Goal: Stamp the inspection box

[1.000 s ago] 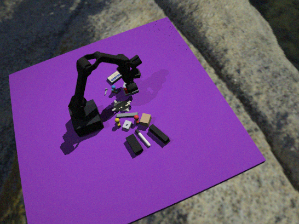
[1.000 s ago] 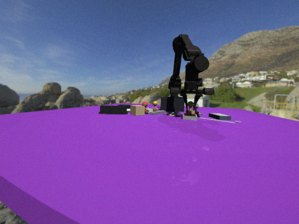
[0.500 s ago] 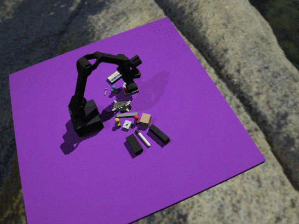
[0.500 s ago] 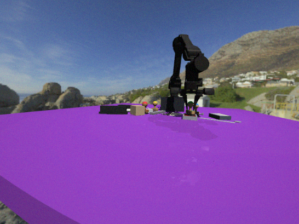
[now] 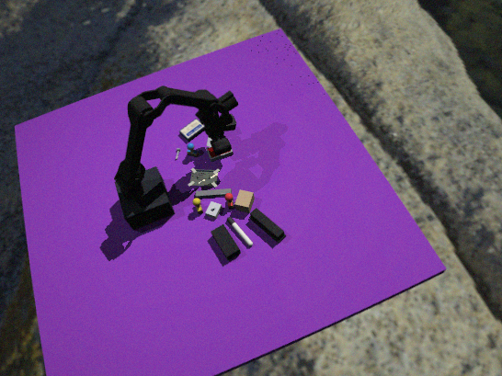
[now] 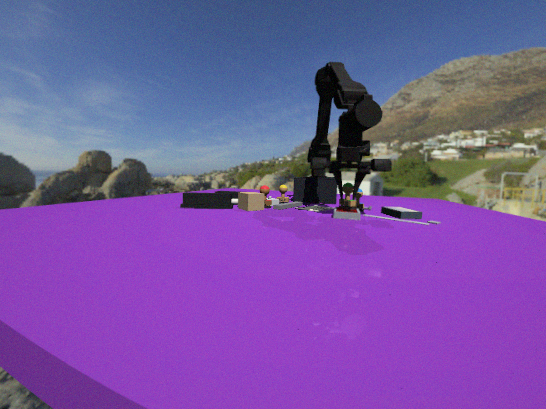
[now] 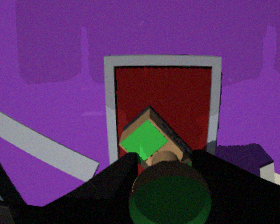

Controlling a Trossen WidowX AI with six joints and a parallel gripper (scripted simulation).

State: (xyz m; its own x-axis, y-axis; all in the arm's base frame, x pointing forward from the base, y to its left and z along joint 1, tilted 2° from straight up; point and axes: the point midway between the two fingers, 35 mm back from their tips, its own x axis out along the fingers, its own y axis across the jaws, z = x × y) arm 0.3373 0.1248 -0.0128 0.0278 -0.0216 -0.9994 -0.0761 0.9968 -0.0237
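My gripper tip is now 4 cm above the ink pad. From my gripper tip the other things lie so: blue-knobbed stamp 10 cm behind, 3 cm to the left, 2 cm below; cream card 9 cm to the right, 9 cm behind, 4 cm below; green-knobbed stamp right at my gripper tip.
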